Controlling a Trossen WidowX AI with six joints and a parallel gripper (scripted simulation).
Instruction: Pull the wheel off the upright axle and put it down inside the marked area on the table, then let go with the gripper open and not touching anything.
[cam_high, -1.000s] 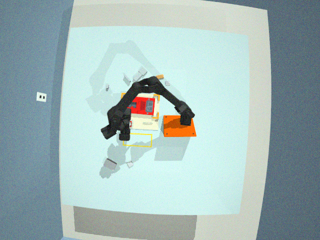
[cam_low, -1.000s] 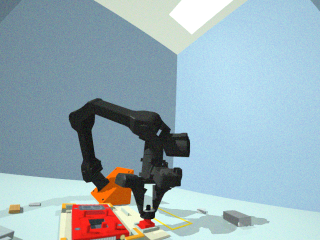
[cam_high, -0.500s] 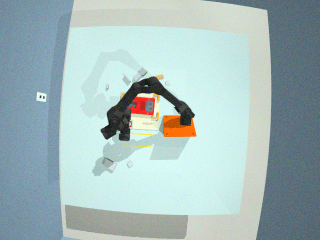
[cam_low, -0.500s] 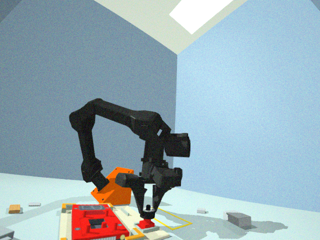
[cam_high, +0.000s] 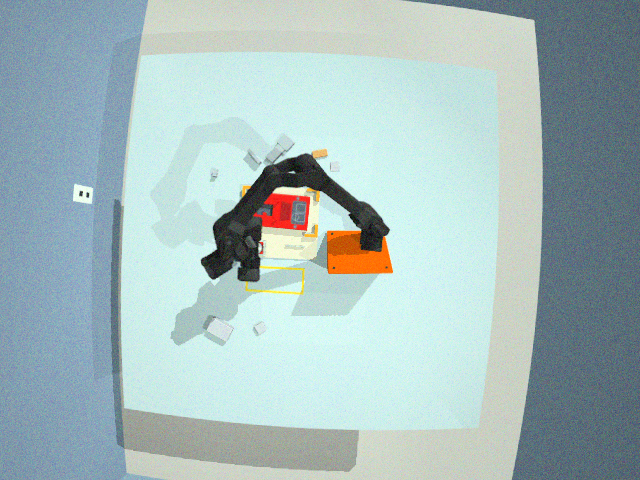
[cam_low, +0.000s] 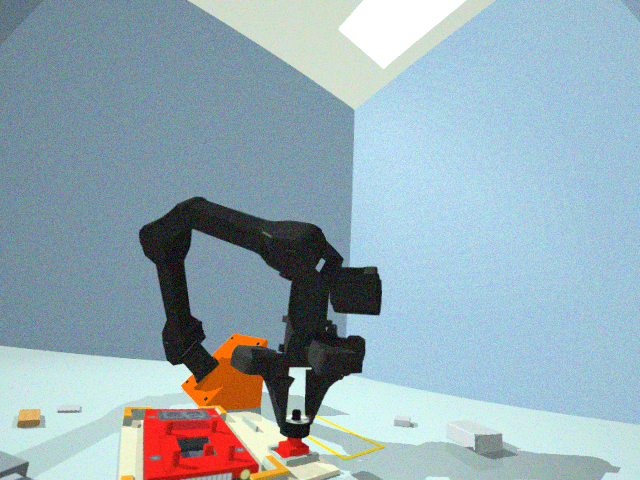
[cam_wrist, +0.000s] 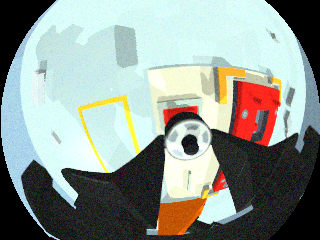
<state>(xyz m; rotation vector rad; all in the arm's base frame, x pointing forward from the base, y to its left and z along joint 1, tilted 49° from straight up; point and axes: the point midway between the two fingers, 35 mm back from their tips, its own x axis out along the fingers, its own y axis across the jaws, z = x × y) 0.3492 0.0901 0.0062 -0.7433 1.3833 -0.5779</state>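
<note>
My gripper tip is right at the wheel. Round my gripper tip: black axle (10 mm below).
</note>
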